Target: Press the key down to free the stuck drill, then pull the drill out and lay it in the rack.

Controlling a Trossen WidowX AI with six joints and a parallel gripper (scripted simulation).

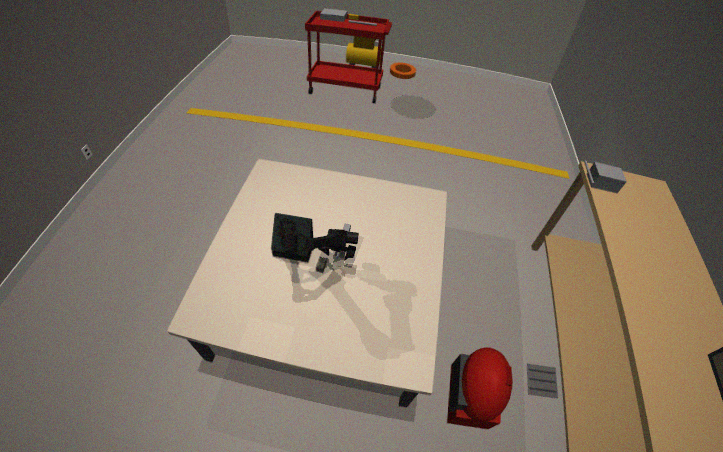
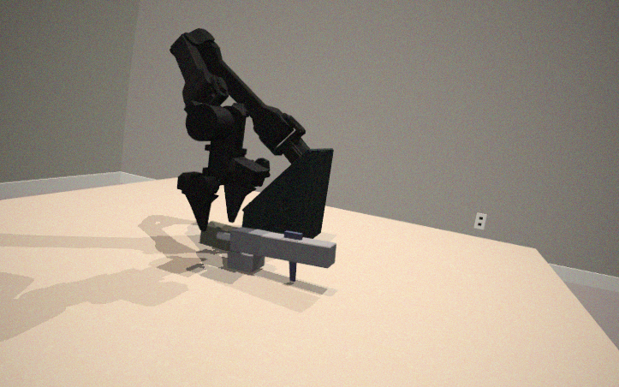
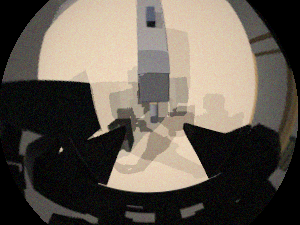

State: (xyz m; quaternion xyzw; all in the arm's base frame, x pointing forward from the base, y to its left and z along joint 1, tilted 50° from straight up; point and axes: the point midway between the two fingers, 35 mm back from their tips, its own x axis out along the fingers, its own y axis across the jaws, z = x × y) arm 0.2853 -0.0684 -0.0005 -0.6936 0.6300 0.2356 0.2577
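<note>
Right now the tan drill is 7 cm to the left of my gripper tip and 1 cm below it. The rest, counted from my gripper tip: dark olive rack: 7 cm behind, 4 cm to the right, 4 cm below; then dark blue key: 15 cm to the left, 1 cm below; then grey block: 13 cm to the left, 1 cm below.
</note>
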